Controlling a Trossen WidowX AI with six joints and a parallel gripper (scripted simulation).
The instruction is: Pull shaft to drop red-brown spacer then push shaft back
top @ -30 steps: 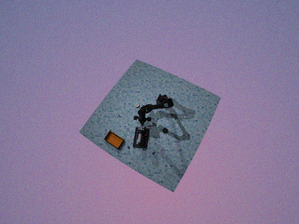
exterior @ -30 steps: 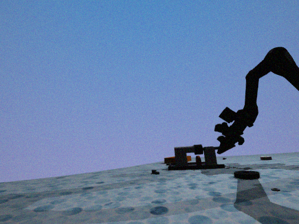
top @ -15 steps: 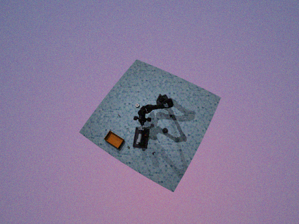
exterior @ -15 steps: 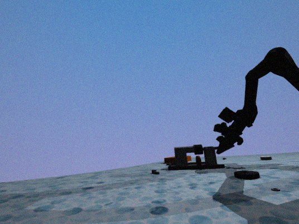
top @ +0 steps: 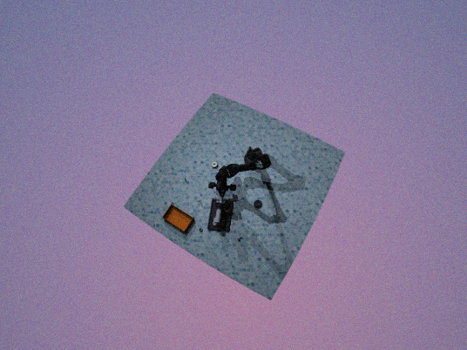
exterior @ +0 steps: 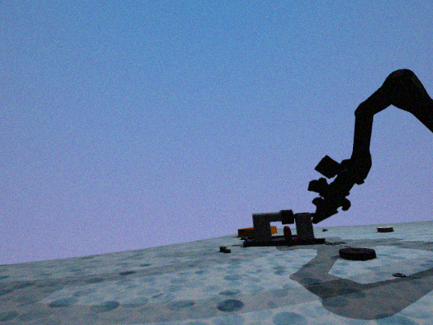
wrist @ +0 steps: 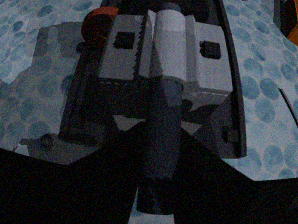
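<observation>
Now: the dark shaft 4 cm ahead of my gripper tip, 3 cm above it and 1 cm to the left of it. The rest, counted from my gripper tip: thin dark rod: 14 cm to the right, 8 cm ahead, 5 cm below; then dark disc: 24 cm to the left, 7 cm behind, 5 cm below; then orange tray: 26 cm ahead, 23 cm to the right, 4 cm below.
</observation>
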